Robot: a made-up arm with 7 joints.
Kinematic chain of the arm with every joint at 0, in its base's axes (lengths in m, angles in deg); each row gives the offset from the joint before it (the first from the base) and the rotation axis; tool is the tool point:
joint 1: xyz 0 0 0.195 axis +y
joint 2: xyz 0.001 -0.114 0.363 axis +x
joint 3: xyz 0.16 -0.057 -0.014 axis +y
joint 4: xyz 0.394 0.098 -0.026 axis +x
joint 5: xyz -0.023 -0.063 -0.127 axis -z
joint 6: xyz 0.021 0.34 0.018 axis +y
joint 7: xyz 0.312 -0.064 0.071 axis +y
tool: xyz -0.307 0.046 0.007
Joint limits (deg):
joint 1: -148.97..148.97
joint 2: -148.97..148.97
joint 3: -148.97..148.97
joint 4: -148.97..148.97
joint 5: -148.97..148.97
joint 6: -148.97..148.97
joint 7: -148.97..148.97
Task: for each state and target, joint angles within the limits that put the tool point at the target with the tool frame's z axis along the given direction. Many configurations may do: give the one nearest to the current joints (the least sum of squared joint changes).
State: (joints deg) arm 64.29 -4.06 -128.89 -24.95 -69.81 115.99 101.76
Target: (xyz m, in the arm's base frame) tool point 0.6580 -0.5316 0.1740 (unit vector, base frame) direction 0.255 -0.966 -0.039
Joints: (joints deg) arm 48.38 13.33 -125.80 -44.21 -117.23 127.10 78.07
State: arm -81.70 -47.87 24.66 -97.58 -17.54 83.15 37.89
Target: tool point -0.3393 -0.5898 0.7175 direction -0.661 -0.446 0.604
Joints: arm -71.82 -54.53 28.25 -117.42 -34.20 125.89 34.95
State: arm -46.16 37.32 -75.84 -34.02 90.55 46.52 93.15
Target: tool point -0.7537 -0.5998 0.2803 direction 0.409 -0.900 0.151
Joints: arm -74.98 -9.50 -91.74 -24.34 127.63 34.51 89.34
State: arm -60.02 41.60 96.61 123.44 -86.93 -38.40 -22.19
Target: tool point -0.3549 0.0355 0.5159 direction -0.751 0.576 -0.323
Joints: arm -67.07 50.61 103.56 144.41 -102.83 -70.70 -20.29
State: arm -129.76 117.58 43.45 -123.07 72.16 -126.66 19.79
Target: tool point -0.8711 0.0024 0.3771 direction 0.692 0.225 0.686
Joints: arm -147.09 109.62 10.57 -141.27 72.60 -124.94 -6.43
